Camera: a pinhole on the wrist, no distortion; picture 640 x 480 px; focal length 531.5 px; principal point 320.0 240.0 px. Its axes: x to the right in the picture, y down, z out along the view. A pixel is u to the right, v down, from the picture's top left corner.
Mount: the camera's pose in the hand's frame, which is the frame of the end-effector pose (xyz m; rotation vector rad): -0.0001 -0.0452 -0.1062 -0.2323 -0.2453 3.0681
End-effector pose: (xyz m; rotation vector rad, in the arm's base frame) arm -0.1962 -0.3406 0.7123 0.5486 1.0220 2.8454
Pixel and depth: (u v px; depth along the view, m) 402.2 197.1 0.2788
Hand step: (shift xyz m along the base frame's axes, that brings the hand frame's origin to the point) 0.1332 0.1320 0.0513
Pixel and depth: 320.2 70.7 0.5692
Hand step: 0.2465 0.2383 0.3467
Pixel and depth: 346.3 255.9 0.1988
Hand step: 0.0637 0.1070 -0.0022
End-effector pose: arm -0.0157 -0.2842 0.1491 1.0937 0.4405 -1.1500
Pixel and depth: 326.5 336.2 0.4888
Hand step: -0.3003 -0.2642 0.1291
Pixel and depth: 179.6 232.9 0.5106
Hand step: -0.1858 -0.3841 0.0851
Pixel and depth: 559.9 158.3 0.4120
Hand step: -0.1921 -0.1176 0.2968
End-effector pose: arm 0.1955 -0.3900 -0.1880 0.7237 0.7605 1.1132
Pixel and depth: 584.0 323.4 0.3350
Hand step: 0.1688 -0.2696 0.0268
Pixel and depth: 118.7 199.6 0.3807
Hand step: 0.3048 0.0207 0.0760
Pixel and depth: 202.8 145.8 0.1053
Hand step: 0.0267 -0.0057 -0.0361
